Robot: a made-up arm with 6 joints.
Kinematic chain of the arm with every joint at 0, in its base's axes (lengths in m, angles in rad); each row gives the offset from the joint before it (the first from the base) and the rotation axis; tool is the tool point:
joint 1: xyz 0 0 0.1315 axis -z
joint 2: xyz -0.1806 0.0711 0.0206 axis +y
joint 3: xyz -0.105 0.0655 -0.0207 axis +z
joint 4: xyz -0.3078 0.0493 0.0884 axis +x
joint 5: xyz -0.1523 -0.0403 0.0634 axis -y
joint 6: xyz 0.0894 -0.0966 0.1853 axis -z
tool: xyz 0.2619 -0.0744 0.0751
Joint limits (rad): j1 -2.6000..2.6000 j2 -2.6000..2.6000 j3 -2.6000..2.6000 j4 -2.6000..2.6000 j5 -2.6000..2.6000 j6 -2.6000..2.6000
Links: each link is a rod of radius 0.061 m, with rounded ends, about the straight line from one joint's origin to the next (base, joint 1, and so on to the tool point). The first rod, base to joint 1, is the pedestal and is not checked.
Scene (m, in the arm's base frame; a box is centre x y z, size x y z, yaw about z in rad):
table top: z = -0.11
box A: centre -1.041 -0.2 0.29 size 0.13 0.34 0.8 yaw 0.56
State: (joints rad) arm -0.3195 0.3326 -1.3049 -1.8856 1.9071 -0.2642
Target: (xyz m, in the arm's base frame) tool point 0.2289 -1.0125 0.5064
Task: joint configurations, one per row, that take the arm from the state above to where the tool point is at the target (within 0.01 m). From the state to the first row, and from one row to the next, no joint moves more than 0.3 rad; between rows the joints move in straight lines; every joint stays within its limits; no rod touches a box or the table.
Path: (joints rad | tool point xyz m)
1: -0.4336 0.4355 -1.0569 -1.8387 2.0803 -0.2875 | -0.7560 0.8071 0.3731
2: -0.5477 0.5383 -0.8089 -1.7918 2.2536 -0.3109 | -0.9781 0.5220 0.5586
3: -0.6617 0.6412 -0.5609 -1.7448 2.4268 -0.3342 | -1.0237 0.1699 0.7534
4: -0.7758 0.7441 -0.3129 -1.6979 2.6000 -0.3575 | -0.8851 -0.1675 0.9179
5: -1.0119 0.6479 -0.1637 -1.7622 2.6000 -0.5173 | -0.7769 -0.5501 0.8485
6: -1.2480 0.5516 -0.0145 -1.8265 2.6000 -0.6771 | -0.5193 -0.8538 0.7504
7: -1.4840 0.4554 0.1347 -1.8909 2.6000 -0.8369 | -0.1602 -1.0183 0.6326
8: -1.7201 0.3592 0.2839 -1.9552 2.6000 -0.9967 | 0.2289 -1.0125 0.5064

